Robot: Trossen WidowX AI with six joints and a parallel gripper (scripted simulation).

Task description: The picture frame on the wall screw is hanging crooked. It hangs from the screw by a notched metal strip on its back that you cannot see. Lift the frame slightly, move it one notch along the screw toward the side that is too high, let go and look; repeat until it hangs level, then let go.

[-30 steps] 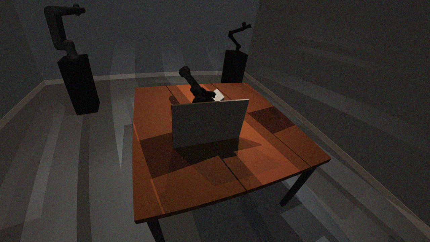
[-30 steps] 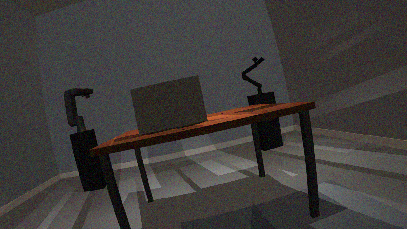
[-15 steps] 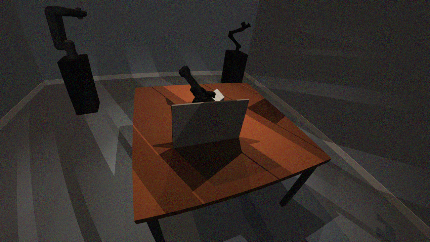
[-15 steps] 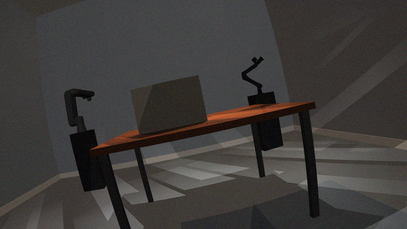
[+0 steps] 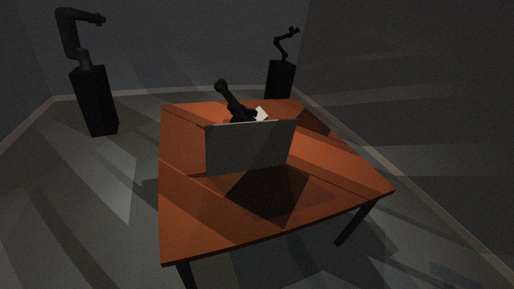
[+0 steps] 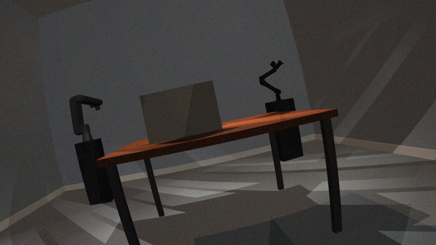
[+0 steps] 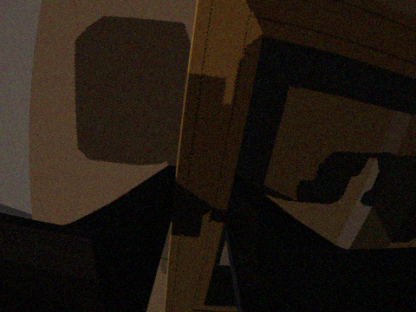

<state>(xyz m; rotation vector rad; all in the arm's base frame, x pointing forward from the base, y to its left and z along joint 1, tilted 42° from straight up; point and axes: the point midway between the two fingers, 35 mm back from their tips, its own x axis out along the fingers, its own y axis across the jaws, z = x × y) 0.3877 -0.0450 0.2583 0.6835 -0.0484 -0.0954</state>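
Now: the yellow-brown picture frame 5 cm below my gripper tip and 1 cm to the right of it. The rest, counted from my gripper tip: wall panel (6 cm below, 2 cm ahead, 1 cm to the right).
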